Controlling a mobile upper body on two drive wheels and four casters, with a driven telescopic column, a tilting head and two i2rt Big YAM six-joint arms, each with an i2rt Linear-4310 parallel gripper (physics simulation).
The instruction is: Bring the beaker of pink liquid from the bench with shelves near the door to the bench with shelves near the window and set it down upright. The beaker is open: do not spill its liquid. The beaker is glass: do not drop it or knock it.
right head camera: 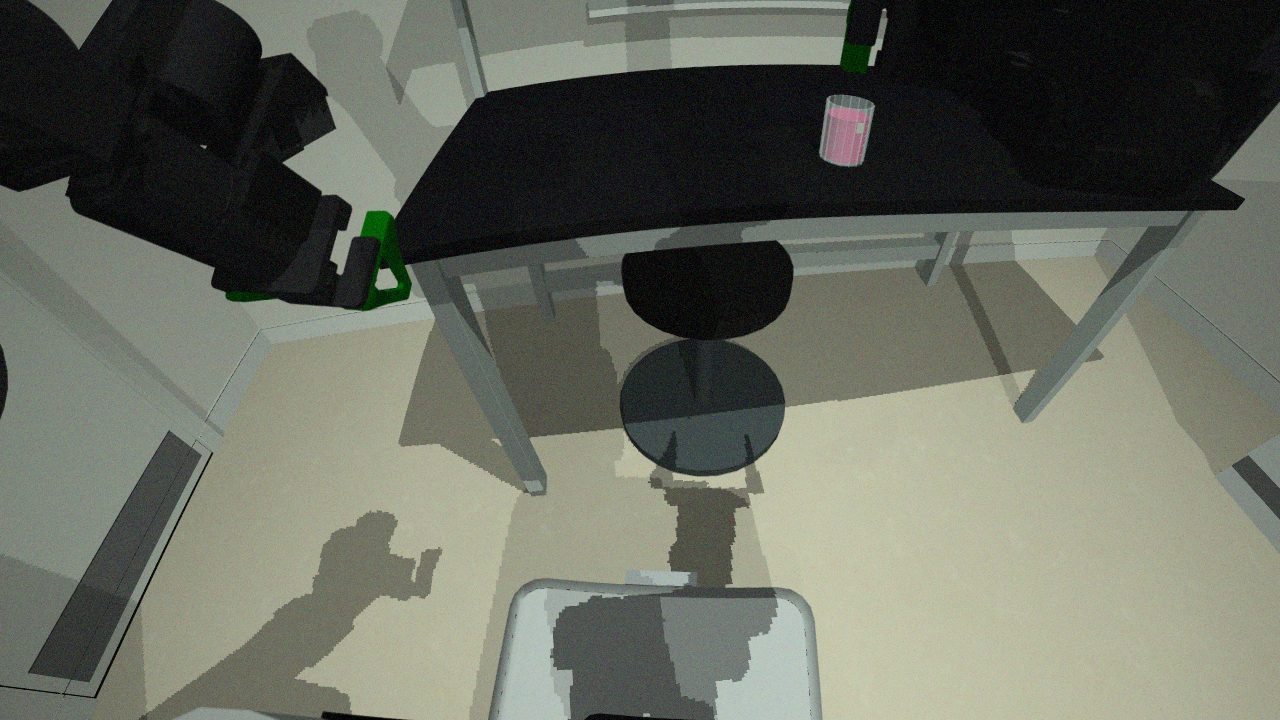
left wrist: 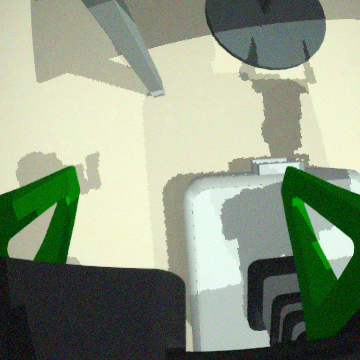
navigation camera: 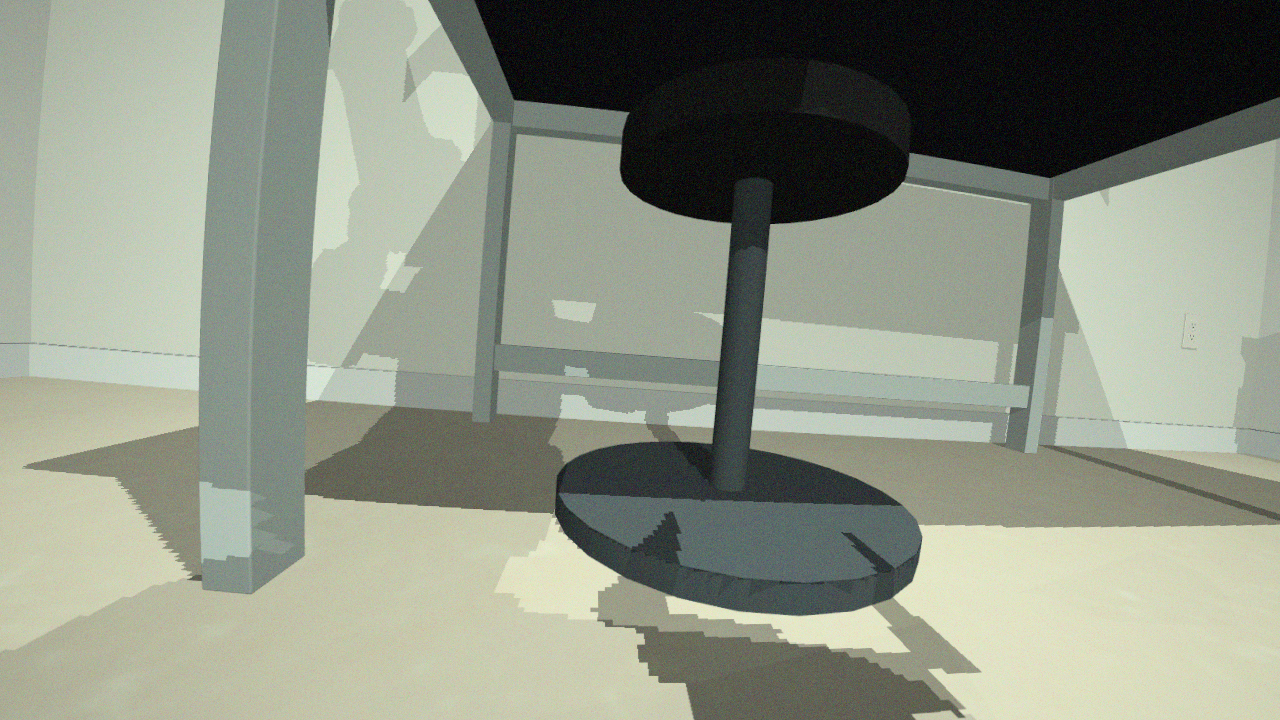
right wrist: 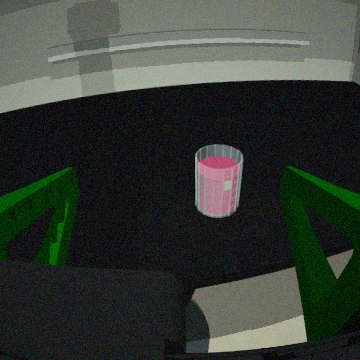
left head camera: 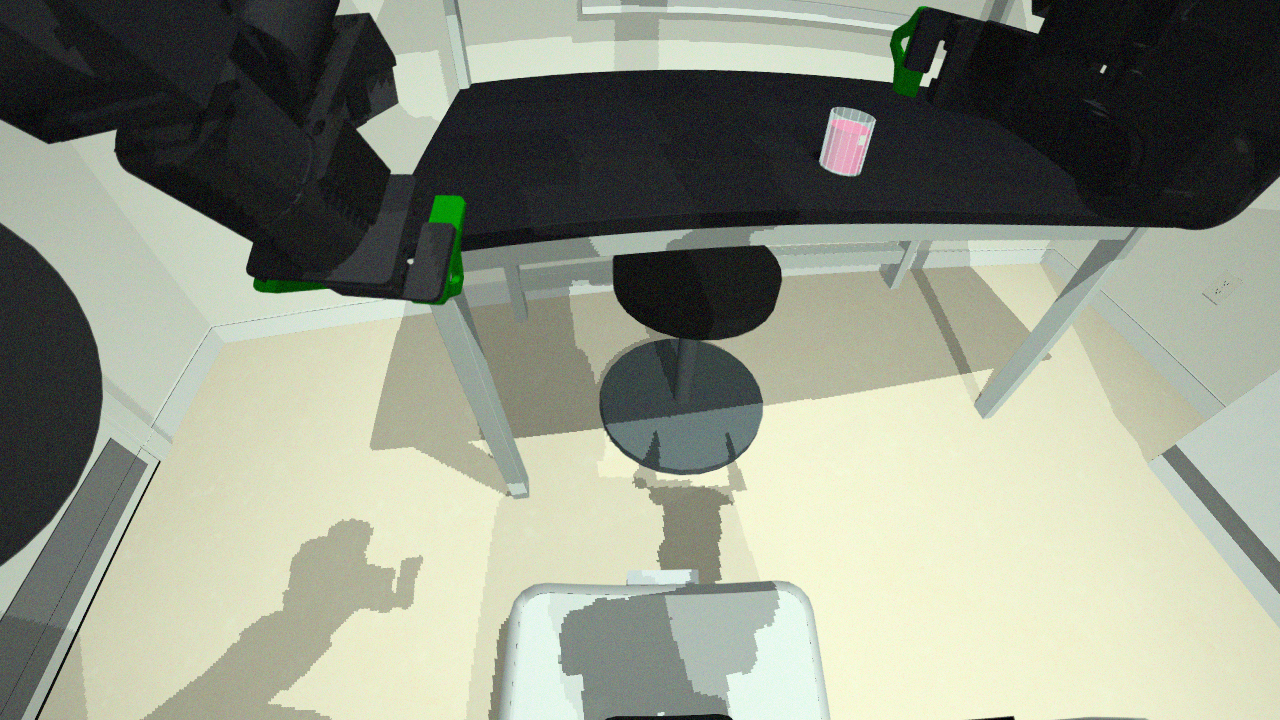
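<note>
The glass beaker of pink liquid stands upright on the black bench top, right of the bench's middle in both head camera views. My right gripper is open and empty. In the right wrist view the beaker shows between its fingertips, a little right of centre, and is apart from them. My left gripper is open and empty, beside the bench's left front corner in the head camera views. One finger of each gripper is partly hidden in the head camera views.
A stool with a black seat and a round base stands under the bench's front edge. Front bench legs stand left of it. My white base is in front.
</note>
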